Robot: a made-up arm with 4 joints.
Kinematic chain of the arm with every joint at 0, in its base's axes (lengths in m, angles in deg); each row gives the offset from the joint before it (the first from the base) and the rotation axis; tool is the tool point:
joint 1: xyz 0 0 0.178 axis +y
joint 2: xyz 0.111 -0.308 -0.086 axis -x
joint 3: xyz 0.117 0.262 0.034 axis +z
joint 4: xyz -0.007 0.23 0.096 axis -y
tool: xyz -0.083 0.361 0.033
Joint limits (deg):
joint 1: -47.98..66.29
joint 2: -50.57..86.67
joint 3: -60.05..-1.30
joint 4: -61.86..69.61
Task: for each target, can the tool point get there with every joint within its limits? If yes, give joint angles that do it. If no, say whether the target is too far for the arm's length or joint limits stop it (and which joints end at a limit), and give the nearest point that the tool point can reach.
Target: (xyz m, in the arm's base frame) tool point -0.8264 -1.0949 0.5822
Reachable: no: too far | nearest point -0.3929 0.0706 0.7998 | short by 1.262 m
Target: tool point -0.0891 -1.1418 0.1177
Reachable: no: joint limits stop it (at a limit: joint 1, joint 2, joint 3, joint 4) | nearest point -0.7861 -0.1948 -0.3579 | short by 1.268 m
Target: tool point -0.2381 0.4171 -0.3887
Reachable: yes | joints 43.44 44.55 -7.69 2.01
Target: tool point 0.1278 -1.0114 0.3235
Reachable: no: joint limits stop it (at a limit: joint 2, joint 3, joint 4) | nearest point 0.5828 -0.1138 0.8415 | short by 1.132 m
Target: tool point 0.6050 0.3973 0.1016
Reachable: yes | joints 20.49 -10.57 -46.20 46.18
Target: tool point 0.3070 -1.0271 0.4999
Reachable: no: joint limits stop it (at a limit: joint 2, joint 3, joint 4) | nearest point 0.6095 -0.1138 0.8170 | short by 1.013 m
